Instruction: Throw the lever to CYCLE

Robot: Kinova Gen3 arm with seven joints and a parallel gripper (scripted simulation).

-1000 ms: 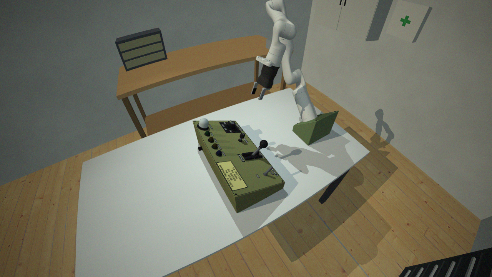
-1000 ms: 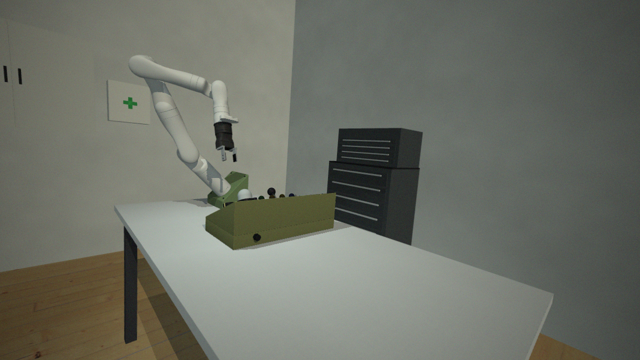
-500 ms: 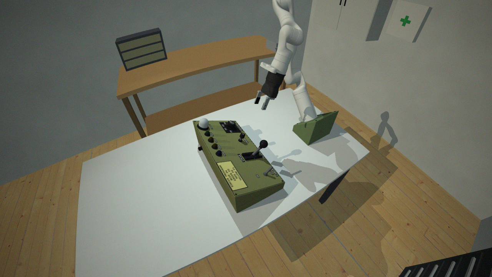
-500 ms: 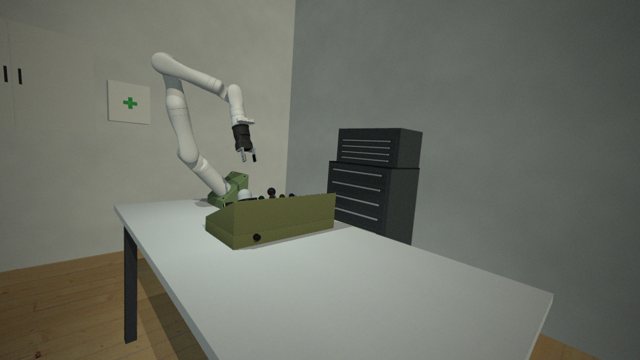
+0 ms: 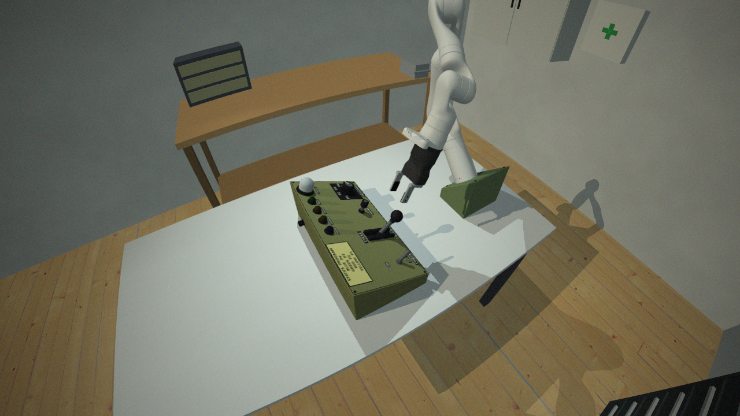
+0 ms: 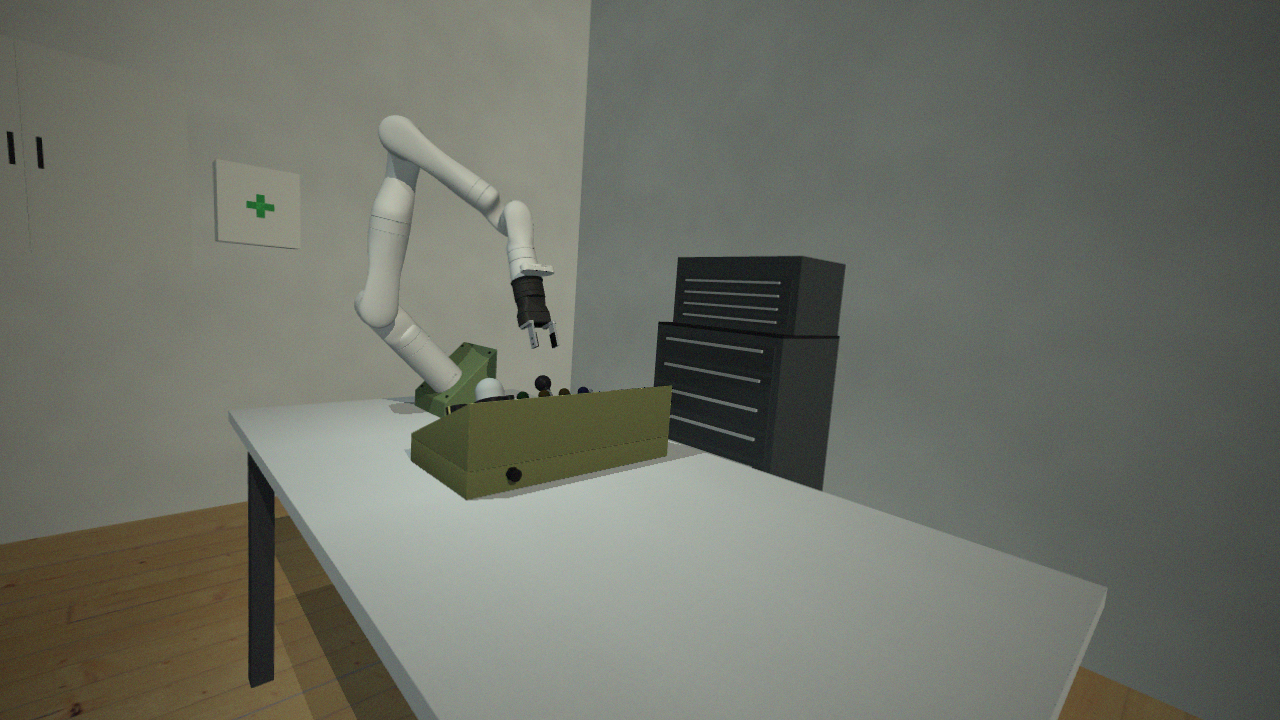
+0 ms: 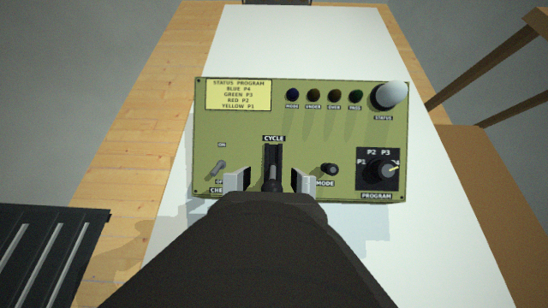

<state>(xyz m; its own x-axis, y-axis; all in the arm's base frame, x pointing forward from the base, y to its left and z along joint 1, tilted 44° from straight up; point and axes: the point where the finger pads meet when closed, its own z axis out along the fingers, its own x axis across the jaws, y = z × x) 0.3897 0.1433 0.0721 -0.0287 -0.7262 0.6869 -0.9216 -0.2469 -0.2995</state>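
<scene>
My hand is 30 mm short of the lever and 130 mm above it. The rest, counted from my hand: check toggle (60 mm ahead, 120 mm to the left, 140 mm below); then olive console (90 mm ahead, 70 mm to the right, 160 mm below); then mode button (50 mm ahead, 120 mm to the right, 140 mm below).
</scene>
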